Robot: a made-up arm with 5 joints.
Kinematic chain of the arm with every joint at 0, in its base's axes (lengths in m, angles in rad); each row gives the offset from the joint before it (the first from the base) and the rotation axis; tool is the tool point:
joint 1: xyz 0 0 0.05 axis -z
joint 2: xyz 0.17 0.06 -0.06 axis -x
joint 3: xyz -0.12 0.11 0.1 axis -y
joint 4: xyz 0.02 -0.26 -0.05 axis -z
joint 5: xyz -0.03 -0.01 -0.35 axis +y
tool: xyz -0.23 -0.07 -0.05
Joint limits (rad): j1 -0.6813..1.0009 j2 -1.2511..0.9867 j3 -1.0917..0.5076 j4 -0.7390..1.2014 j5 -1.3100..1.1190
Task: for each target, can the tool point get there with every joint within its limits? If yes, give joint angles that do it. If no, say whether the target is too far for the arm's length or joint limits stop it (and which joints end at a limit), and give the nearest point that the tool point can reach.
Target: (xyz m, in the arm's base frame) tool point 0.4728 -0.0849 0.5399
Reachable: no: joint limits stop it (at a limit: joint 1, joint 2, joint 3, joint 4) | nearest point 0.2673 -0.1703 0.1894 | short by 0.415 m
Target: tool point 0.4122 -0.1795 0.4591
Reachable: no: joint limits stop it (at a limit: joint 1, joint 2, joint 3, joint 4) | nearest point 0.2899 -0.1912 0.1810 | short by 0.304 m
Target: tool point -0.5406 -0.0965 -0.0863
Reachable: yes | joints 0.3881 0.5714 -0.8635 -0.2723 -1.0138
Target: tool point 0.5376 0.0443 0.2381
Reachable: no: joint limits stop it (at a limit: joint 1, joint 2, joint 3, joint 4, joint 5) | nearest point 0.5806 -0.0860 -0.0518 | short by 0.321 m
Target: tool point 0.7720 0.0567 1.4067
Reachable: no: too far | nearest point 0.2410 -0.1387 0.1967 | short by 1.336 m
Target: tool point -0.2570 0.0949 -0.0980
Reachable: yes | joints 0.6341 -0.3068 -0.4581 0.3175 0.8161
